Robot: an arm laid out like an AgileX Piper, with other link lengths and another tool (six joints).
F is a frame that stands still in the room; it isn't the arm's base.
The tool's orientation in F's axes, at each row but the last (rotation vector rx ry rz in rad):
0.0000, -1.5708, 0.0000
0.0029, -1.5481, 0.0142
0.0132, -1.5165, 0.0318
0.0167, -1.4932, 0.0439
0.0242, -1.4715, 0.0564
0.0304, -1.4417, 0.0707
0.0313, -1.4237, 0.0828
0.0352, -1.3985, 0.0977
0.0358, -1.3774, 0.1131
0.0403, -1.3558, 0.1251
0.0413, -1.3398, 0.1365
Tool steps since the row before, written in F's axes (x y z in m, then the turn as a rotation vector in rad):
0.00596, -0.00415, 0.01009, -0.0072, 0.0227, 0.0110
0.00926, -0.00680, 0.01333, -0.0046, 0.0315, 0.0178
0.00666, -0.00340, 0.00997, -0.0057, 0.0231, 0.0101
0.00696, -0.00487, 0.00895, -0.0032, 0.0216, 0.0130
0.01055, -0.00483, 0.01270, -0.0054, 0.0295, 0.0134
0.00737, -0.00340, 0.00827, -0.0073, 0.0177, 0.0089
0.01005, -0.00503, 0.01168, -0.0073, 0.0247, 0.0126
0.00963, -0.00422, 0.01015, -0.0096, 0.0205, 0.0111
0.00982, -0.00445, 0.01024, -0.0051, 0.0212, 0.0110
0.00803, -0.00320, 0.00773, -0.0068, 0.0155, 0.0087
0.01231, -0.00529, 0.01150, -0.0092, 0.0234, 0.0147
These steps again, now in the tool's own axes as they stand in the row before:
0.01009, -0.00415, -0.00596, 0.0110, 0.0227, 0.0072
0.01349, -0.00700, -0.00888, 0.0179, 0.0314, 0.0047
0.01027, -0.00370, -0.00601, 0.0101, 0.0231, 0.0056
0.00936, -0.00528, -0.00605, 0.0131, 0.0215, 0.0034
0.01356, -0.00561, -0.00898, 0.0135, 0.0295, 0.0052
0.00903, -0.00407, -0.00601, 0.0084, 0.0180, 0.0072
0.01280, -0.00610, -0.00784, 0.0124, 0.0248, 0.0073
0.01141, -0.00540, -0.00736, 0.0103, 0.0209, 0.0096
0.01162, -0.00584, -0.00721, 0.0111, 0.0211, 0.0052
0.00900, -0.00442, -0.00582, 0.0081, 0.0158, 0.0069
0.01352, -0.00731, -0.00869, 0.0140, 0.0236, 0.0097

